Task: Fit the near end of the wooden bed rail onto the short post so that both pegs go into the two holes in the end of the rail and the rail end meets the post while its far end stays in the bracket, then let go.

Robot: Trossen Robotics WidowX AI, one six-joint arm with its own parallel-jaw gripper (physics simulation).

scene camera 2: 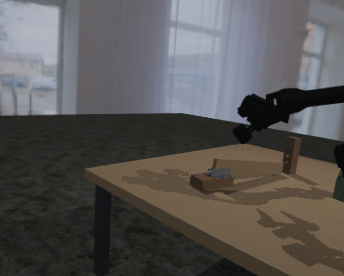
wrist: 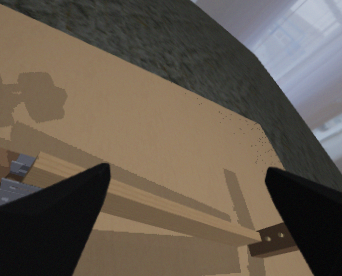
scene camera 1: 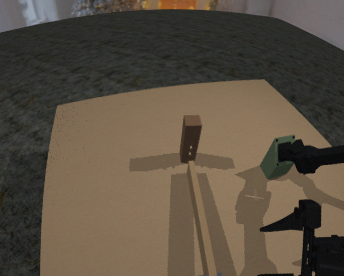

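Where they show: gripper, fingertip midpoint: (scene camera 2: 244, 127) (wrist: 189, 172) (scene camera 1: 258, 253); arm's base, link origin: (scene camera 1: 284, 151).
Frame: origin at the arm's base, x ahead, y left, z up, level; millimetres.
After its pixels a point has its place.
The wooden bed rail (scene camera 1: 201, 215) {x 358, y 129, z -29 mm} (scene camera 2: 250, 167) {x 353, y 161, z -55 mm} (wrist: 165, 212) {x 357, y 191, z -27 mm} stands on its narrow edge. Its far end sits at the grey metal bracket (scene camera 2: 220, 173) (wrist: 20, 166), and its near end is low at the foot of the short brown post (scene camera 1: 191, 137) {x 323, y -113, z 17 mm} (scene camera 2: 292, 156) {x 298, y -112, z -21 mm} (wrist: 257, 249) {x 307, y -110, z -92 mm}. Two small light pegs show uncovered on the post's face, above the rail end in the scene camera 1 view. Whether the rail end touches the post is unclear. My gripper (wrist: 189, 172) {x 326, y 288, z 126 mm} is open and empty, above the rail in the wrist view. The holes in the rail end are hidden.
The bracket is on a brown block (scene camera 2: 212, 182) {x 359, y 400, z -84 mm}. A green block-like base (scene camera 1: 275, 162) {x 45, y 20, z -24 mm} with a black arm part stands at the right of the tabletop (scene camera 1: 110, 210) {x 610, y 31, z -113 mm} (scene camera 2: 165, 192) {x 424, y 575, z -113 mm} in the scene camera 1 view. Shadows of the arm, rail and post fall across the table.
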